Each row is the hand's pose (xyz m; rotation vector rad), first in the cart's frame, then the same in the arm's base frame.
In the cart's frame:
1: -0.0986 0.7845 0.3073 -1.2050 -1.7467 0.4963
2: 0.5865 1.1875 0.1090 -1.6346 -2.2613 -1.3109
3: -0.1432 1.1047 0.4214 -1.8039 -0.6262 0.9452
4: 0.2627 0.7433 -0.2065 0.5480 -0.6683 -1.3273
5: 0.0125 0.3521 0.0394 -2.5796 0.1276 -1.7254
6: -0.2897 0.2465 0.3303 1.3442 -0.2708 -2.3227
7: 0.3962 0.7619 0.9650 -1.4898 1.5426 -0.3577
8: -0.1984 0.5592 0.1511 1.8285 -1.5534 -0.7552
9: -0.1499 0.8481 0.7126 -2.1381 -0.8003 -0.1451
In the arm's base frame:
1: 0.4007 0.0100 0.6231 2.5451 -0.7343 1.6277
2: -0.1600 -0.5465 0.8401 1.3871 -0.8400 0.4618
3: 0.5332 -0.1545 0.8932 -1.2949 1.4125 -1.6809
4: 0.0216 -0.3449 0.2673 0.2413 1.2552 1.4894
5: 0.1683 0.1519 0.1793 -0.2774 -1.7513 0.8382
6: 0.4428 0.4690 0.2854 -0.4900 1.2857 0.3125
7: -0.0562 0.3449 1.2206 1.5902 1.4421 -2.0539
8: 0.4309 0.1027 0.3481 1.0064 2.1368 0.1582
9: 0.4829 0.2231 0.9677 1.1641 -1.7719 1.8578

